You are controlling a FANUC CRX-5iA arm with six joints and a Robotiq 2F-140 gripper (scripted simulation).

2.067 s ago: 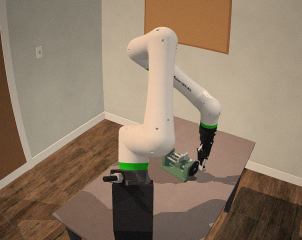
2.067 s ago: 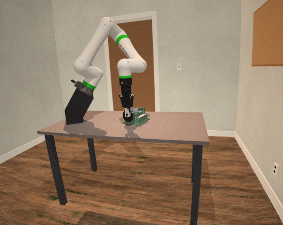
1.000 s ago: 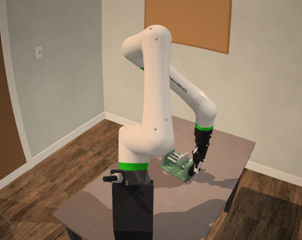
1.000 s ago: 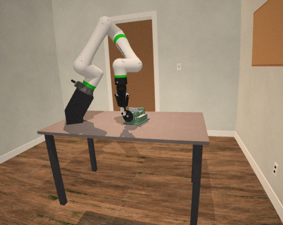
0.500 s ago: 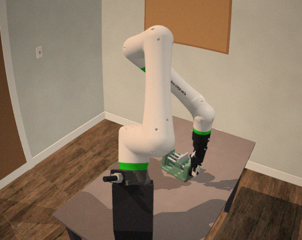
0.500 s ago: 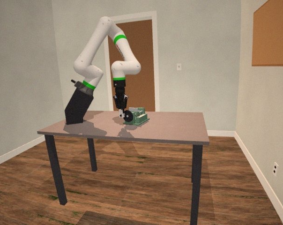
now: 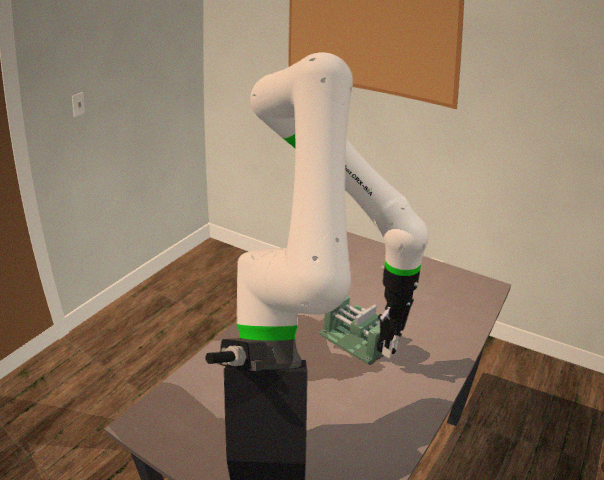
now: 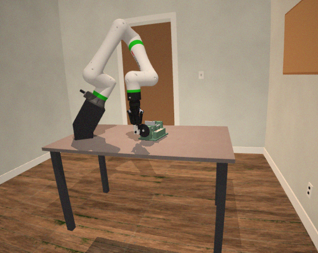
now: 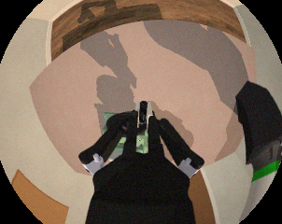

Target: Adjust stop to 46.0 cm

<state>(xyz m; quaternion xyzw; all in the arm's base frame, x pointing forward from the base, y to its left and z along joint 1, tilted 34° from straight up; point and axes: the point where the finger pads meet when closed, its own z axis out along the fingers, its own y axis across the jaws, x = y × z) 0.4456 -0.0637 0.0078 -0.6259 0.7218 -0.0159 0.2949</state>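
Right now my hand is 50 mm short of the green stop fixture and 120 mm to the right of it. The rest, counted from my hand: black handwheel (10 mm ahead, 20 mm to the left, 20 mm below).
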